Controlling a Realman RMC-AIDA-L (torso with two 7-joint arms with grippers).
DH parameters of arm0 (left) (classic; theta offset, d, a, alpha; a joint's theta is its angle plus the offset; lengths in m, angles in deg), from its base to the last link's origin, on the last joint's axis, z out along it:
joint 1: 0 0.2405 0 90
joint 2: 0 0 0 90
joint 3: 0 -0.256 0 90
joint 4: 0 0 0 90
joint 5: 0 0.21 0 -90
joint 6: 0 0 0 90
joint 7: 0 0.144 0 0
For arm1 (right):
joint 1: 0 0.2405 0 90
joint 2: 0 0 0 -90
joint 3: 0 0.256 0 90
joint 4: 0 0 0 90
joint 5: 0 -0.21 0 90
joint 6: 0 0 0 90
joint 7: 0 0.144 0 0
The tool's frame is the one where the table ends.
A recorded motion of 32 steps. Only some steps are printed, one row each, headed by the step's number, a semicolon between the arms.
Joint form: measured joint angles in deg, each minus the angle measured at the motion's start. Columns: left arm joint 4, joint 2, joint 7, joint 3, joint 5, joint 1, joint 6; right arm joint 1, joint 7, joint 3, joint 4, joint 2, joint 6, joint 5.
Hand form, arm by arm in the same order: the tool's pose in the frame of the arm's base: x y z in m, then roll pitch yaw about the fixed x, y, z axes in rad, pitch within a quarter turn. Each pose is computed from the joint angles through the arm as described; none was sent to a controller.
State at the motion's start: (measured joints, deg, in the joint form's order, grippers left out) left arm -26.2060 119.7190 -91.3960 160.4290 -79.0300 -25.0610 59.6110; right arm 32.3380 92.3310 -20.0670 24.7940 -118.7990 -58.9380 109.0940
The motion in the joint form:
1: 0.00 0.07 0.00 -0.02 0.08 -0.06 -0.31; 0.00 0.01 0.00 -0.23 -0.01 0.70 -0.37
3: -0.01 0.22 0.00 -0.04 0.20 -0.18 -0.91; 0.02 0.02 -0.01 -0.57 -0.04 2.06 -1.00
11: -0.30 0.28 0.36 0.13 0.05 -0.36 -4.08; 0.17 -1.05 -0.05 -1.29 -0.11 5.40 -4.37
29: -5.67 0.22 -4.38 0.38 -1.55 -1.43 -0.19; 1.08 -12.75 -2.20 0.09 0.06 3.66 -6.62
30: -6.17 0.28 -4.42 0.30 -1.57 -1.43 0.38; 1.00 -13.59 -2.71 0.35 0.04 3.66 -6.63
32: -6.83 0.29 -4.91 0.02 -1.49 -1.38 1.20; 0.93 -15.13 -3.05 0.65 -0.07 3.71 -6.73
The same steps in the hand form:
1: -0.3716 0.3392 0.0313 -2.8276 -1.0829 1.1896; 0.3361 0.3754 0.0175 -2.8010 0.9455 -1.0572
3: -0.3719 0.3398 0.0301 -2.8213 -1.0807 1.1907; 0.3387 0.3763 0.0175 -2.7912 0.9557 -1.0709
11: -0.3786 0.3421 0.0331 -2.7476 -1.0857 1.1687; 0.3435 0.3807 0.0210 -2.7510 1.0042 -1.0831
29: -0.3604 0.3573 0.0608 -2.7862 -1.1619 1.1339; 0.3289 0.3904 0.0274 -2.4902 0.9114 -0.7054
30: -0.3584 0.3577 0.0622 -2.7805 -1.1619 1.1168; 0.3284 0.3904 0.0273 -2.4728 0.8948 -0.6802
32: -0.3557 0.3580 0.0639 -2.7869 -1.1598 1.1082; 0.3280 0.3905 0.0272 -2.4440 0.8745 -0.6422

